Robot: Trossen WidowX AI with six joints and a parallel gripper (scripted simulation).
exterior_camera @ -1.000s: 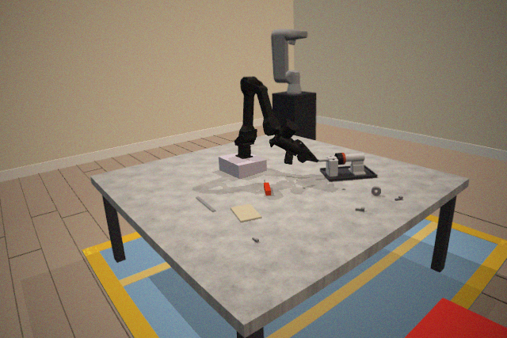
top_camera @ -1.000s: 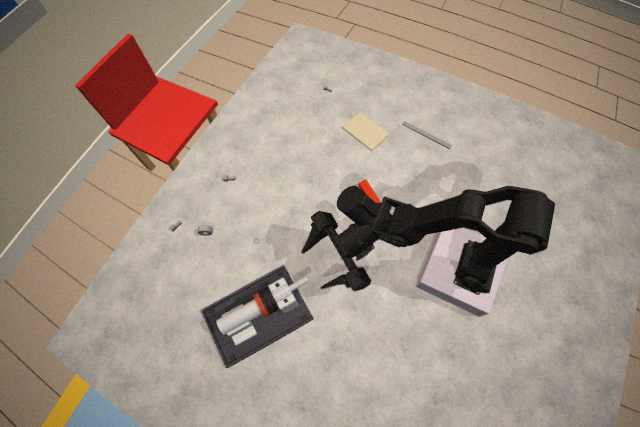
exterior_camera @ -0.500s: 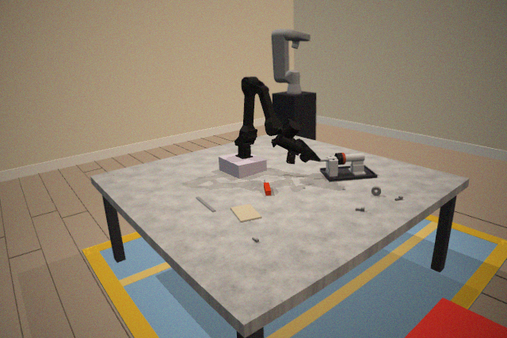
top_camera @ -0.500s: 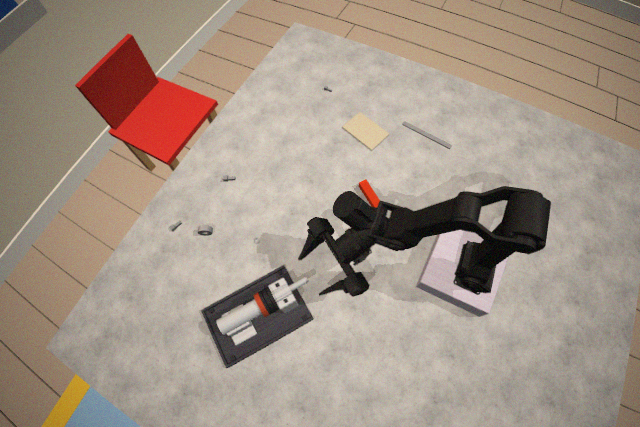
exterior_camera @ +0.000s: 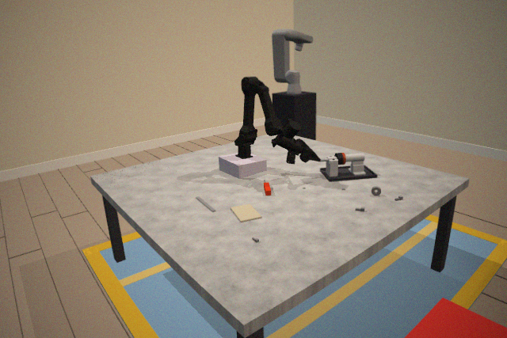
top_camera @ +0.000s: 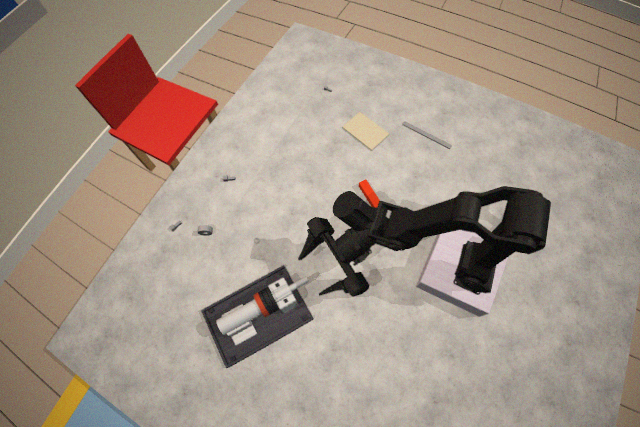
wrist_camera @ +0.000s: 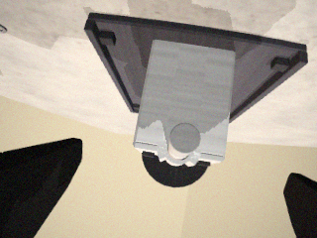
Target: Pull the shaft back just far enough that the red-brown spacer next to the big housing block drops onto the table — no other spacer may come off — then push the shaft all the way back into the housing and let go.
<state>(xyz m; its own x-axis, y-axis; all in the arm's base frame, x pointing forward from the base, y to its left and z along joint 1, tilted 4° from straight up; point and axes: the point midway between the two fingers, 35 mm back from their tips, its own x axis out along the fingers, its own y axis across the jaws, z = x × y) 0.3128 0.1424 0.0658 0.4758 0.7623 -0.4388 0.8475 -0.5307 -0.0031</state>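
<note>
Now: gripper tip 40 mm short of the shaft, 70 mm to the right of it and 10 mm above it. Round my gripper tip: grey ring: 310 mm ahead, 10 mm to the left, 70 mm below; then red-brown spacer: 70 mm ahead, 100 mm to the left, 10 mm below; then red-handled screwdriver: 70 mm behind, 250 mm to the right, 90 mm below.
</note>
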